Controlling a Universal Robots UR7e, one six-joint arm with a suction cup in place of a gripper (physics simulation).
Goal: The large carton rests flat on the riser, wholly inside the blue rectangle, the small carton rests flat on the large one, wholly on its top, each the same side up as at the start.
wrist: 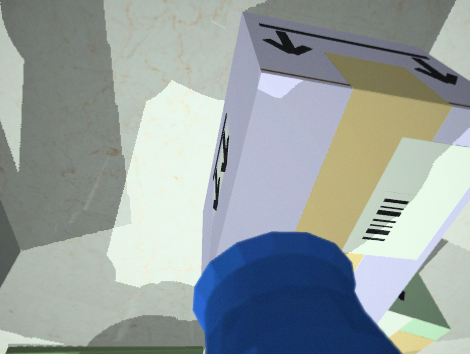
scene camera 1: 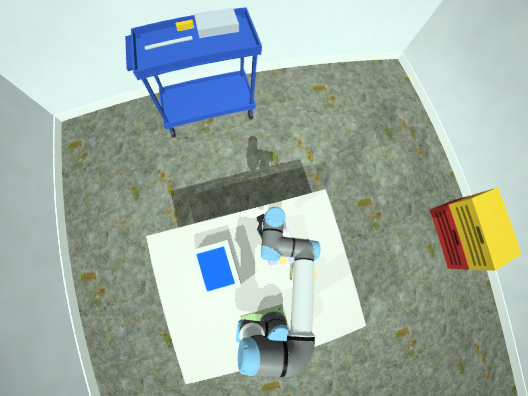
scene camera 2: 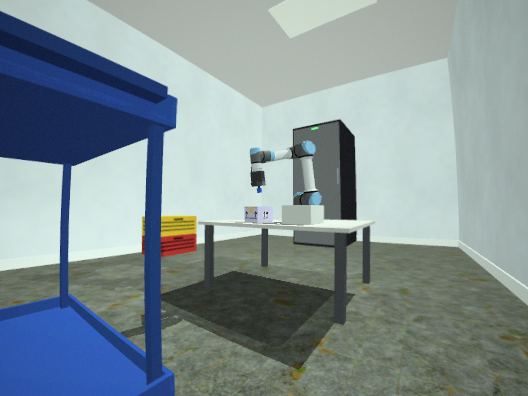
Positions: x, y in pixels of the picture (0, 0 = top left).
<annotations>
My suction cup [wrist: 280, 285] is 6 cm from the lens. A large carton [wrist: 350, 138]: 18 cm from the lens. A small carton [wrist: 414, 314] is 41 cm from the lens. The marked spots on the small carton and my suction cup are 35 cm apart.
</annotations>
